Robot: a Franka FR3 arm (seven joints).
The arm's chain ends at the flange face. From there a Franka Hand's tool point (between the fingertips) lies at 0.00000 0.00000 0.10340 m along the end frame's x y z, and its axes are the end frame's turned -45 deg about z.
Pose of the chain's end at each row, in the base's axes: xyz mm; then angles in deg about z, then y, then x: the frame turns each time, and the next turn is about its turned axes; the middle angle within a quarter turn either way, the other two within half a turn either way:
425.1 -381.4 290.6 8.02 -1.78 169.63
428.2 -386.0 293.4 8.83 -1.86 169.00
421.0 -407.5 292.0 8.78 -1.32 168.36
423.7 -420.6 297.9 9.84 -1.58 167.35
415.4 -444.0 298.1 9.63 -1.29 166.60
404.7 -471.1 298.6 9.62 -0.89 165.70
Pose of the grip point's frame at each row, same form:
430.8 -399.4 188.9 52.40 6.04 171.37
434.5 -405.0 192.0 53.14 6.42 170.86
426.5 -427.8 190.8 53.06 7.26 170.78
430.3 -442.4 197.0 53.97 7.78 169.87
421.6 -467.2 197.5 53.70 8.51 169.53
410.5 -496.0 198.4 53.61 9.42 169.15

